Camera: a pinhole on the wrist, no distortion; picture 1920 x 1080 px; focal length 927.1 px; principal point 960.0 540.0 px. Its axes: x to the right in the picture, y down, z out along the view. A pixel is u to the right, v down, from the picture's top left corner.
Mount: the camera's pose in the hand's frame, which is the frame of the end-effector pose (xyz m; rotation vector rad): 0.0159 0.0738 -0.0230 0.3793 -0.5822 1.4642
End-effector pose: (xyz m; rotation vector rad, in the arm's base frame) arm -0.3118 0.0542 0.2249 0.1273 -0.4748 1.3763
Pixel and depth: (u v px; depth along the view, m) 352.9 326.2 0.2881
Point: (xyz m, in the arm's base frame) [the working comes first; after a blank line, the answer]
In the camera's frame: -0.1887 -0.0664 0.2881

-0.0926 0.0020 0.3840
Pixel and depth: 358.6 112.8 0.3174
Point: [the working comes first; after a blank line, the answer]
In the camera's frame: -0.2059 -0.1463 0.3174

-0.0532 0.0546 0.4406
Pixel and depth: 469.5 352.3 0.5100
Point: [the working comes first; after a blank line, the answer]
In the camera's frame: -0.2698 -0.1033 0.5100

0.0632 -0.0818 0.5450
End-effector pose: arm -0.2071 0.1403 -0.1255 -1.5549 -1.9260 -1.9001
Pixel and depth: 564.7 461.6 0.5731
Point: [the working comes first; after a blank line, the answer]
In the camera's frame: -0.2444 -0.0485 0.5731

-0.3070 0.4703 -0.5536
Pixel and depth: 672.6 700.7 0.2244
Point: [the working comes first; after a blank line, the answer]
In the camera's frame: -0.0696 0.0389 0.2244

-0.1807 0.2202 -0.2685
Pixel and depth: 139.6 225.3 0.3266
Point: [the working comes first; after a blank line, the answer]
In the camera's frame: -0.2890 -0.1109 0.3266

-0.4217 0.3376 -0.3642
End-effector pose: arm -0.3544 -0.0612 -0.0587 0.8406 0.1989 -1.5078
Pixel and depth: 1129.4 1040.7 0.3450
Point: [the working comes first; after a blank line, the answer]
In the camera's frame: 0.0630 0.1863 0.3450

-0.5324 -0.0435 0.2441
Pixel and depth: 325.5 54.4 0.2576
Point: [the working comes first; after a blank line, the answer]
In the camera's frame: -0.1763 -0.1349 0.2576

-0.5898 -0.1735 -0.1406
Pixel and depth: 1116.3 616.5 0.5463
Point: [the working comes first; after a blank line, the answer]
In the camera's frame: 0.0921 0.0451 0.5463

-0.6894 -0.2322 0.2771
